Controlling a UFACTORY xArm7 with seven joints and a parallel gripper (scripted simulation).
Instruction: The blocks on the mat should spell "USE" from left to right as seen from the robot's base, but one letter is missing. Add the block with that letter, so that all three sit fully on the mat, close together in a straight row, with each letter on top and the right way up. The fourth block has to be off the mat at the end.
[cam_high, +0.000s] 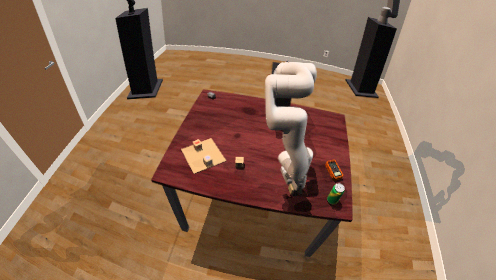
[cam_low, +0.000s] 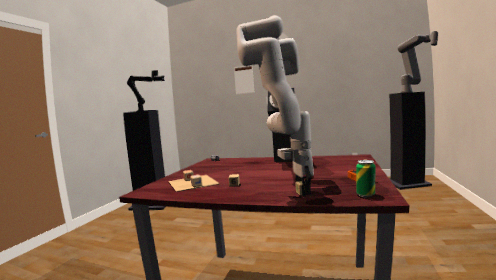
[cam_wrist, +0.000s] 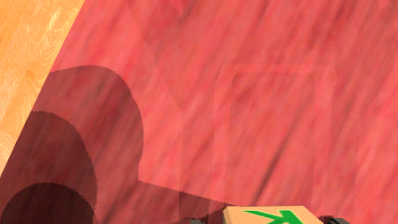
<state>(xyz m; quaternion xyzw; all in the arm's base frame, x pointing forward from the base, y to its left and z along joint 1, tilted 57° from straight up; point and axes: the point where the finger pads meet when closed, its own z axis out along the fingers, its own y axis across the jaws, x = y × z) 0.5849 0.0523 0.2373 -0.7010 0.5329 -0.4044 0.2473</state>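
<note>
Right now the tan mat is 48 cm to the right of my hand, 25 cm behind it and 2 cm below it. Round my hand: letter block (27 cm to the right, 19 cm behind); then green soda can (21 cm to the left, 8 cm ahead, 4 cm above); then small grey object (83 cm behind, 47 cm to the right).
</note>
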